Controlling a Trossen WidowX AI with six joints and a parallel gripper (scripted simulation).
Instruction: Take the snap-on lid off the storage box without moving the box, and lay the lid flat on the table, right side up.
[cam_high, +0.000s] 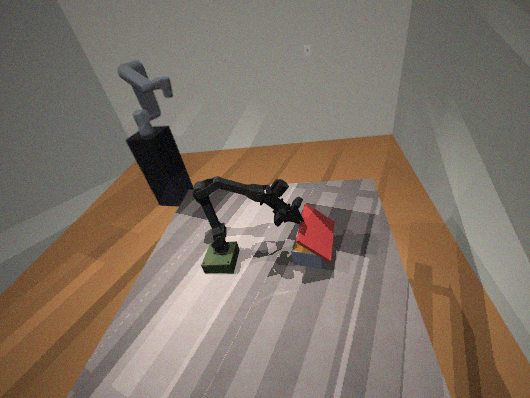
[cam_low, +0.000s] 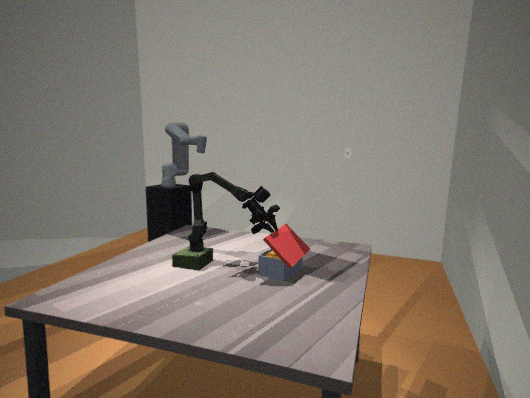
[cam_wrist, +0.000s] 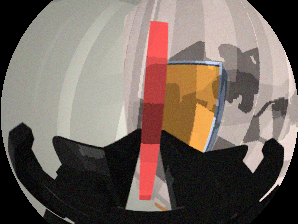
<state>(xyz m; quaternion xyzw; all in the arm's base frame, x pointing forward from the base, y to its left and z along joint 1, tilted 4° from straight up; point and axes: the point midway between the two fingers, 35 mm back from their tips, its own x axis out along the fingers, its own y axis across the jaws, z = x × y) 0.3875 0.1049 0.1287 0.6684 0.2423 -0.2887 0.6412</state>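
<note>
The lid is 6 cm ahead of my gripper tip and 5 cm below it. The rest, counted from my gripper tip: storage box: 3 cm ahead, 15 cm below.
</note>
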